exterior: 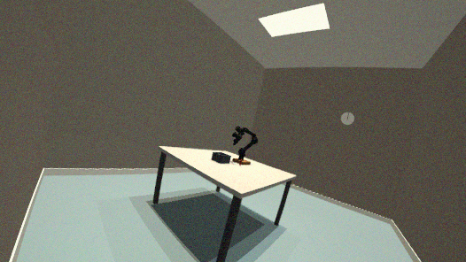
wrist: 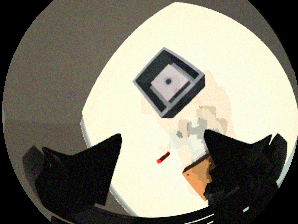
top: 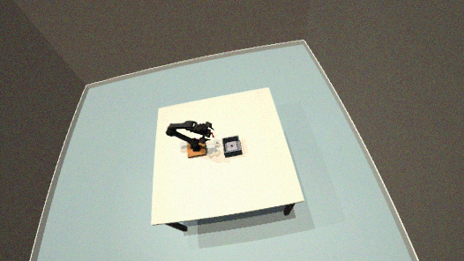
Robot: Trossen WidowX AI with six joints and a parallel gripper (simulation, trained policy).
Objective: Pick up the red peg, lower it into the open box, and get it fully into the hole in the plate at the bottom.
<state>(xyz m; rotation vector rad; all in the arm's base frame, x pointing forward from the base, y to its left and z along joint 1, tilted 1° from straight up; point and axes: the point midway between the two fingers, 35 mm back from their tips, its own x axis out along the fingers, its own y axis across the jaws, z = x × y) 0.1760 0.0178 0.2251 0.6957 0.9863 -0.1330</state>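
Now: gripper tip 50 mm past the red peg, 130 mm to the right of it and 200 mm above it. Also, from my gripper tip: pale plate: 150 mm ahead, 10 mm to the right, 190 mm below; dark box: 150 mm ahead, 10 mm to the right, 210 mm below.
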